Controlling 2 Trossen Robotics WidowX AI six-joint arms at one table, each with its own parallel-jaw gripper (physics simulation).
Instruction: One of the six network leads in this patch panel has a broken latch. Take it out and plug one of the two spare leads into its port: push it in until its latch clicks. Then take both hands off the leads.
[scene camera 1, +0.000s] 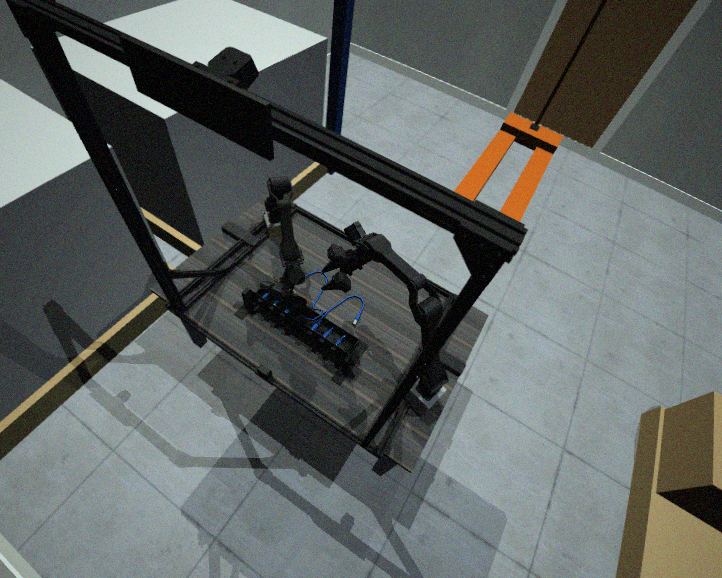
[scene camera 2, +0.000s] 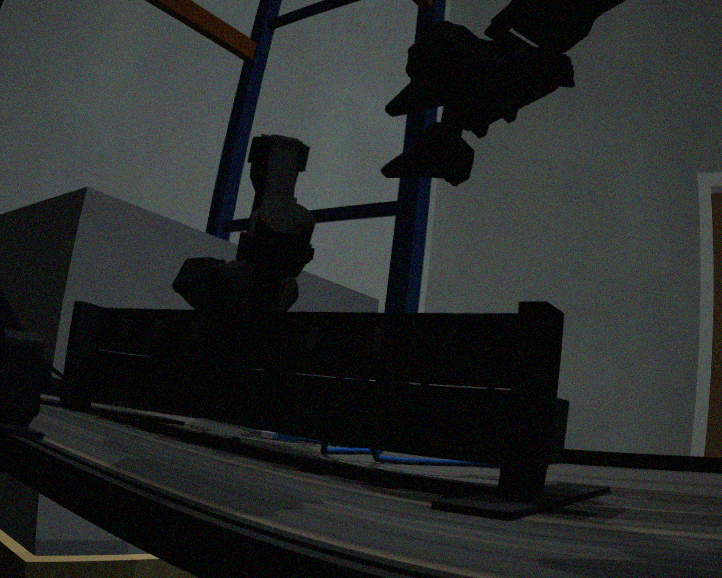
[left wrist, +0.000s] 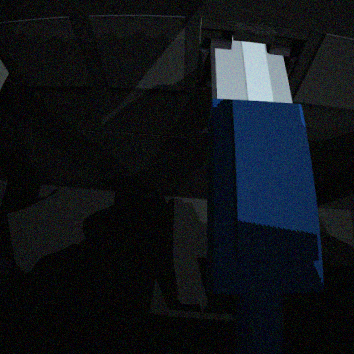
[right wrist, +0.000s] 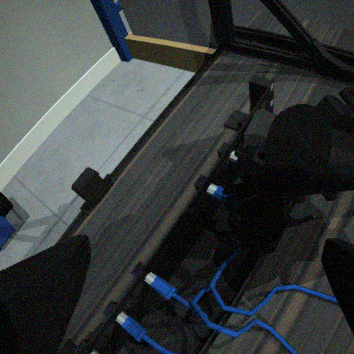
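Seen in the pictures: left gripper, fingertip midpoint: (scene camera 1: 275, 313) (scene camera 2: 161, 395) (left wrist: 200, 206) (right wrist: 237, 180); right gripper, fingertip midpoint: (scene camera 1: 322, 280) (scene camera 2: 385, 144) (right wrist: 209, 250); left arm's base, origin of the base link: (scene camera 1: 275, 217); right arm's base, origin of the base link: (scene camera 1: 427, 388).
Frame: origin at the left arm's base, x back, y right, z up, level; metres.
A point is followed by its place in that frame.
Note:
The dark patch panel (scene camera 1: 249, 299) (scene camera 2: 451, 343) stands on the table. Several blue leads with pale plugs sit along it, among them one plug (right wrist: 160, 286) {y 0.016, x -0.601, z 0.026 m} and another (right wrist: 131, 325) {y -0.012, x -0.643, z 0.026 m}. A blue lead (left wrist: 275, 165) fills the right half of the left wrist view, its pale tip at a dark port. Which lead has the broken latch cannot be told. A loose blue lead (scene camera 1: 361, 304) {y -0.228, x -0.522, z -0.063 m} ends in a pale plug behind the panel; another blue cable (scene camera 1: 316, 273) {y -0.090, x -0.303, z -0.066 m} curves near the grippers. My left gripper (scene camera 1: 291, 290) is slightly open, low over the panel, fingertips hidden. My right gripper (scene camera 1: 325, 280) {y -0.027, x -0.533, z 0.213 m} (scene camera 2: 385, 142) {y -0.027, x -0.533, z 0.213 m} is wide open above and behind it.
A black frame (scene camera 1: 397, 171) {y 0.051, x -0.910, z 0.971 m} spans above the wooden table (scene camera 1: 385, 361) {y -0.211, x -0.785, z -0.069 m}. Blue cables (right wrist: 240, 311) {y -0.034, x -0.534, z -0.002 m} cross the table behind the panel. The left arm (scene camera 1: 287, 238) {y 0.031, x -0.315, z 0.207 m} reaches down close to the right gripper. In scene camera 2 the panel hides the left gripper's fingertips.

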